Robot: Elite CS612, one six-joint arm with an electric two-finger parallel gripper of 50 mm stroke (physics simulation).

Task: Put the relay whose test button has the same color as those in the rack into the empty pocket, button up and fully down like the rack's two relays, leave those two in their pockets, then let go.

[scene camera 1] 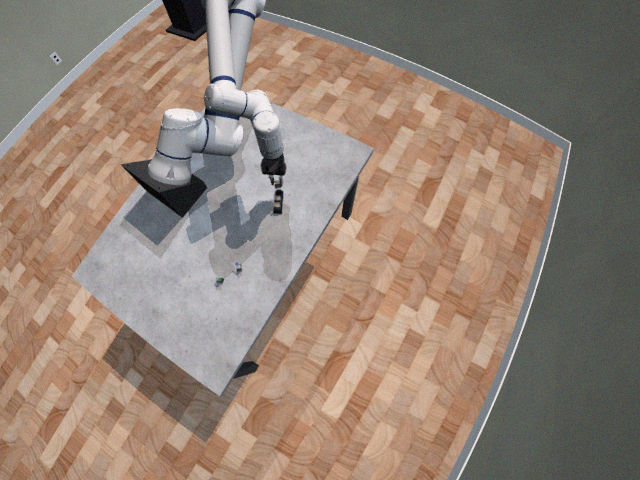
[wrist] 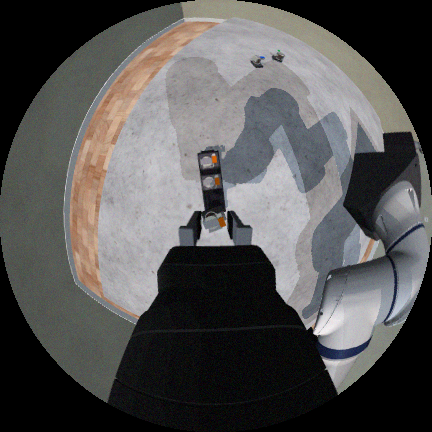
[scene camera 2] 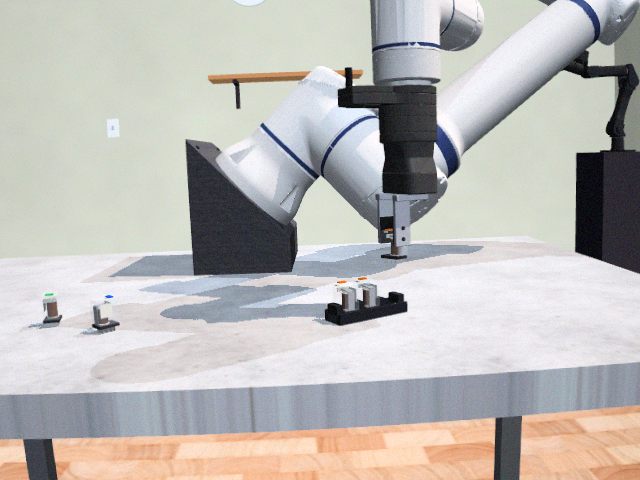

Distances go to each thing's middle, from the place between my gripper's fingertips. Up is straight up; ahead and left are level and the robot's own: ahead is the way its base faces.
The black rack (scene camera 2: 394,304) lies 8 cm below my hand, 4 cm to the right of it and 2 cm ahead of it. The rest, counted from my hand: blue-button relay (scene camera 2: 104,310) 37 cm to the right, 7 cm below, 5 cm ahead.
